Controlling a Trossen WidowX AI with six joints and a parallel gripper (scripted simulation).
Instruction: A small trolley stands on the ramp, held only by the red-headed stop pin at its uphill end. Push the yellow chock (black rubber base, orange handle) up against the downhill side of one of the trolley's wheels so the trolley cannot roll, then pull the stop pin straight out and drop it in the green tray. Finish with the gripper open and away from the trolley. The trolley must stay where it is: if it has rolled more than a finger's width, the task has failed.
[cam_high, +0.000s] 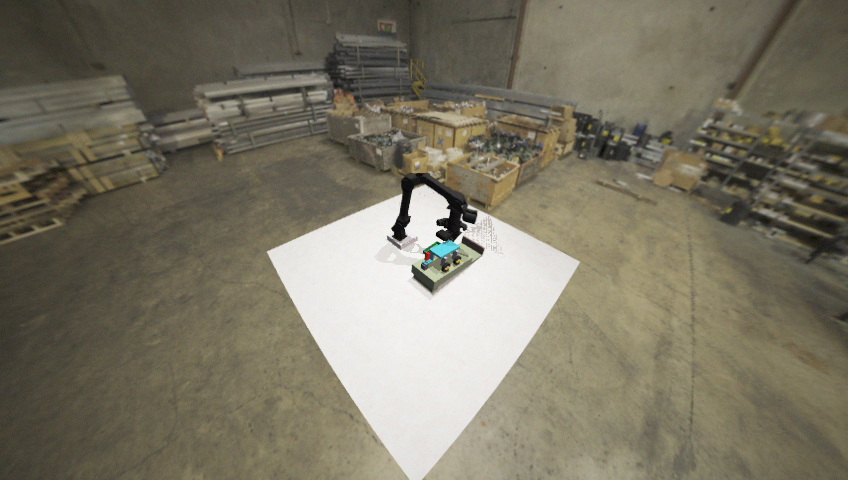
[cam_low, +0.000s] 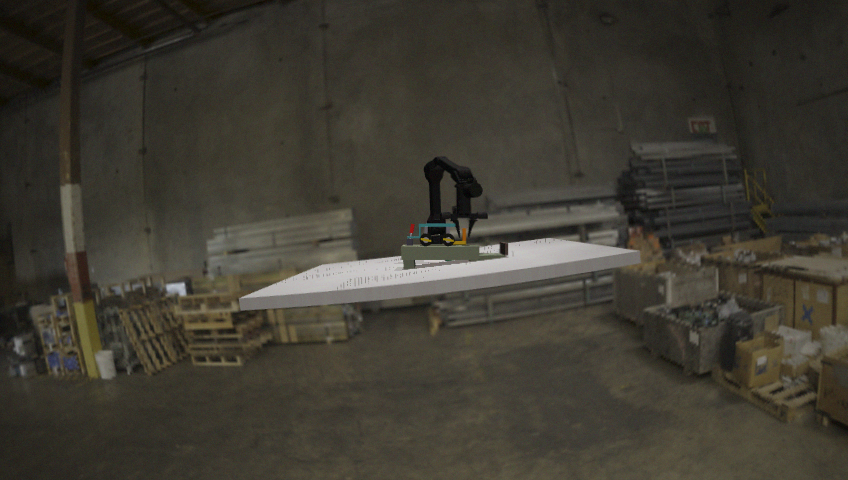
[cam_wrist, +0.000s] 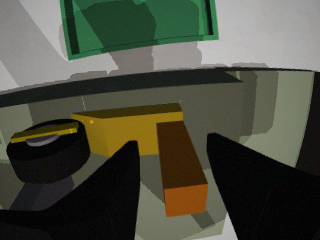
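Right now the yellow chock is 20 mm to the right of my gripper tip and 10 mm below it. Also, from my gripper tip: trolley: 40 mm ahead, 110 mm to the right, 20 mm above; then grey-green ramp: 40 mm ahead, 110 mm to the right, 40 mm below; then green tray: 80 mm behind, 20 mm to the right, 100 mm below.
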